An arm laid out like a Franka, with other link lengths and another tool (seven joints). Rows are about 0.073 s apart.
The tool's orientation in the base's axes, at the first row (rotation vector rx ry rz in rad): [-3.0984 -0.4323 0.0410]
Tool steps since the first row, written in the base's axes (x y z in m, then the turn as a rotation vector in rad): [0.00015 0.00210 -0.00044 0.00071 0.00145 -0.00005]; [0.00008 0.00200 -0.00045 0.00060 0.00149 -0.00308]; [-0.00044 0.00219 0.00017 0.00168 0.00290 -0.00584]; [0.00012 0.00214 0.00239 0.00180 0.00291 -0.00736]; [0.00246 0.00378 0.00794 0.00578 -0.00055 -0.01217]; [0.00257 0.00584 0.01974 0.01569 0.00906 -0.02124]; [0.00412 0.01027 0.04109 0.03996 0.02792 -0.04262]
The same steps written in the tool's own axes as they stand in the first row. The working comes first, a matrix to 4 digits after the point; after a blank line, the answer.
The tool's axes in the first row as the columns of a matrix, in the base's axes (used below as rounded here):
[0.9615 0.2735 -0.0277]
[0.2738 -0.9617 0.0092]
[-0.0242 -0.0164 -0.9996]

[0.00073 -0.00197 0.00045 0.00108 -0.00120 0.00004]; [0.00064 -0.00189 0.00047 0.00106 -0.00122 0.00308]; [0.00017 -0.00223 -0.00014 0.00255 -0.00223 0.00582]; [0.00064 -0.00206 -0.00237 0.00271 -0.00219 0.00733]; [0.00321 -0.00309 -0.00797 0.00570 0.00231 0.01200]; [0.00359 -0.00524 -0.01975 0.01808 -0.00407 0.02088]; [0.00578 -0.00942 -0.04109 0.04710 -0.01522 0.04175]
